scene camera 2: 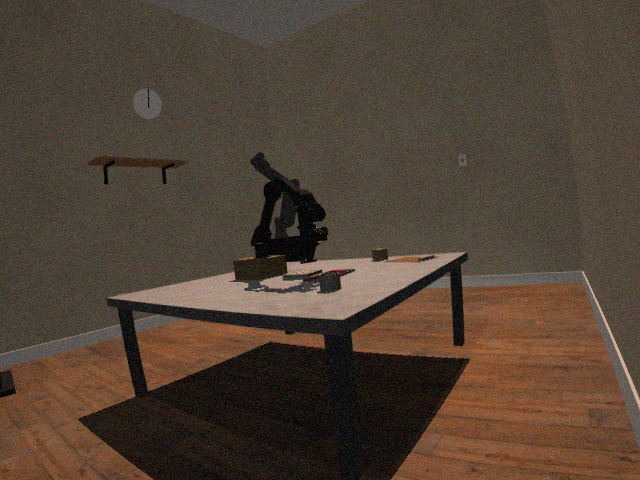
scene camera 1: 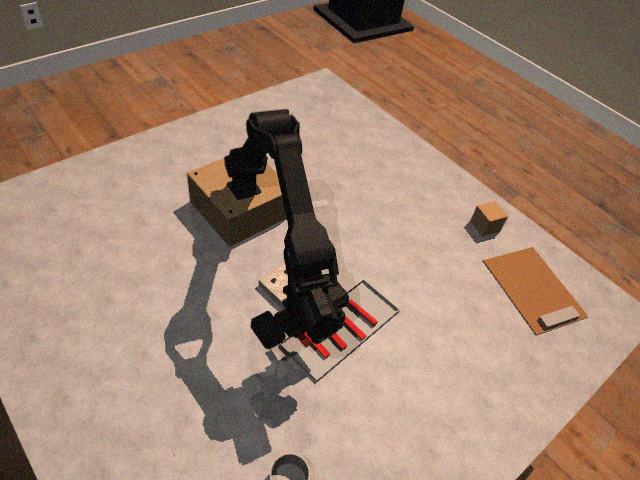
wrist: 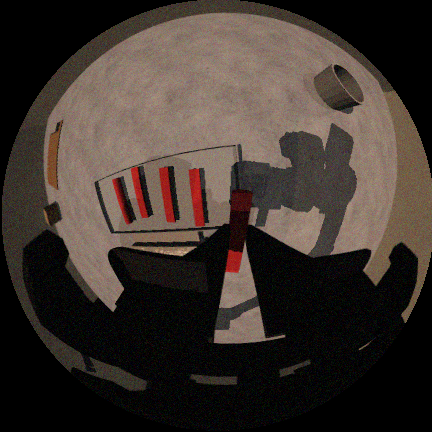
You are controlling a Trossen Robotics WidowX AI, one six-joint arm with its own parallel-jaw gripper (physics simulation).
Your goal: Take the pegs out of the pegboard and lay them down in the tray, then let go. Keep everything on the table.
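Places are measured from the arm's base along level axes (x ahead, y left, z up), in metres.
Where they show: gripper, fingertip midpoint: (scene camera 2: pixel 310 261) (scene camera 1: pixel 298 334) (wrist: pixel 236 229); arm's base, link origin: (scene camera 2: pixel 262 257) (scene camera 1: pixel 243 188).
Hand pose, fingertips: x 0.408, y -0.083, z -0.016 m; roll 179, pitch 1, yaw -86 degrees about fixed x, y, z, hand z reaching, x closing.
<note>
Things, the pixels of their centre, and the offset from my fingertips. "*": a spot on its surface instead.
- red peg, body centre: (wrist: pixel 235 237) (scene camera 1: pixel 295 331) 0.008 m back, 0.001 m right, 0.001 m down
- tray, surface spot: (scene camera 1: pixel 381 296) (wrist: pixel 102 206) * 0.033 m back, 0.249 m left, 0.076 m down
- pegboard, body centre: (wrist: pixel 171 266) (scene camera 1: pixel 301 288) (scene camera 2: pixel 304 274) 0.136 m back, 0.094 m left, 0.070 m down
- grey cup, body centre: (scene camera 1: pixel 289 478) (wrist: pixel 339 86) (scene camera 2: pixel 329 281) 0.217 m ahead, 0.142 m right, 0.054 m down
- small wooden block, body centre: (scene camera 1: pixel 488 218) (wrist: pixel 51 213) (scene camera 2: pixel 380 254) 0.089 m back, 0.644 m left, 0.052 m down
- brown board, body centre: (scene camera 1: pixel 535 286) (wrist: pixel 50 154) (scene camera 2: pixel 411 258) 0.126 m ahead, 0.609 m left, 0.074 m down
- pale bar, surface spot: (scene camera 1: pixel 559 316) * 0.219 m ahead, 0.589 m left, 0.067 m down
My gripper (wrist: pixel 236 229) is shut on a red peg (wrist: pixel 240 215) (scene camera 1: pixel 304 339) and holds it above the near end of the tray, by the edge. The peg looks roughly level; the fingers hide its middle. Several red pegs lie side by side in the tray (scene camera 1: pixel 381 296) (wrist: pixel 103 207); one of them (wrist: pixel 197 197) is closest to the held peg. The arm covers part of them in scene camera 1. The pegboard (scene camera 1: pixel 279 273) (wrist: pixel 167 250) lies beside the tray, mostly hidden by the arm and gripper; its visible part shows no peg.
A grey cup (wrist: pixel 337 87) (scene camera 2: pixel 330 283) stands off the tray's near end. The arm's wooden base box (scene camera 1: pixel 258 222) is behind the pegboard. A small wooden block (scene camera 1: pixel 489 219) and a brown board (scene camera 1: pixel 532 289) with a pale bar (scene camera 1: pixel 559 316) are at the right.
</note>
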